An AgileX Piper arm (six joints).
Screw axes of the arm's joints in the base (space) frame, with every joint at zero. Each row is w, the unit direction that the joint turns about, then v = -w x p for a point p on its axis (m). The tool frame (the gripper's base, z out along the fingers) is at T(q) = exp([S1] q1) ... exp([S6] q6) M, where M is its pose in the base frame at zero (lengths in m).
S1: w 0 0 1 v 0.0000 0.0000 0.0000
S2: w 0 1 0 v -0.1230 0.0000 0.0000
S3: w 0 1 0 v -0.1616 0.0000 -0.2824
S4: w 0.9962 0 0.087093 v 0.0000 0.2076 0.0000
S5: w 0 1 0 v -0.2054 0.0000 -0.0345
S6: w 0.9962 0 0.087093 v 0.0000 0.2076 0.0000
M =
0.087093 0 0.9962 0.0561
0 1 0 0.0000
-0.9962 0 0.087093 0.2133
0 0 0 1
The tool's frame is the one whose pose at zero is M.
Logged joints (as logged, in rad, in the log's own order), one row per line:
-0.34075 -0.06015 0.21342 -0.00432 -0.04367 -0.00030
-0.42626 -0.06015 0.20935 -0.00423 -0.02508 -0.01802
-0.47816 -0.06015 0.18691 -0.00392 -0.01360 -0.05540
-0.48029 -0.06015 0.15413 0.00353 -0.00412 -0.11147
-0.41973 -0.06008 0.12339 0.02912 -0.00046 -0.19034
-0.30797 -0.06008 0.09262 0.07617 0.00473 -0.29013
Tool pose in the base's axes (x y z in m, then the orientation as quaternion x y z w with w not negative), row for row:
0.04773 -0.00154 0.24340 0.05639 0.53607 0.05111 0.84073
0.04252 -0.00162 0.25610 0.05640 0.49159 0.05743 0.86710
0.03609 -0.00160 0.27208 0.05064 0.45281 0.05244 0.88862
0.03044 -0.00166 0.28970 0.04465 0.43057 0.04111 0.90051
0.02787 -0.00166 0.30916 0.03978 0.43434 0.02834 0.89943
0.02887 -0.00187 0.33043 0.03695 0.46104 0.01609 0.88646
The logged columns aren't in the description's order. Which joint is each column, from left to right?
Columns, left to right: q5, q1, q6, q2, q4, q3.
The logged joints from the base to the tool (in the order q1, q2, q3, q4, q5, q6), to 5 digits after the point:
-0.06015 -0.00432 -0.00030 -0.04367 -0.34075 0.21342
-0.06015 -0.00423 -0.01802 -0.02508 -0.42626 0.20935
-0.06015 -0.00392 -0.05540 -0.01360 -0.47816 0.18691
-0.06015 0.00353 -0.11147 -0.00412 -0.48029 0.15413
-0.06008 0.02912 -0.19034 -0.00046 -0.41973 0.12339
-0.06008 0.07617 -0.29013 0.00473 -0.30797 0.09262

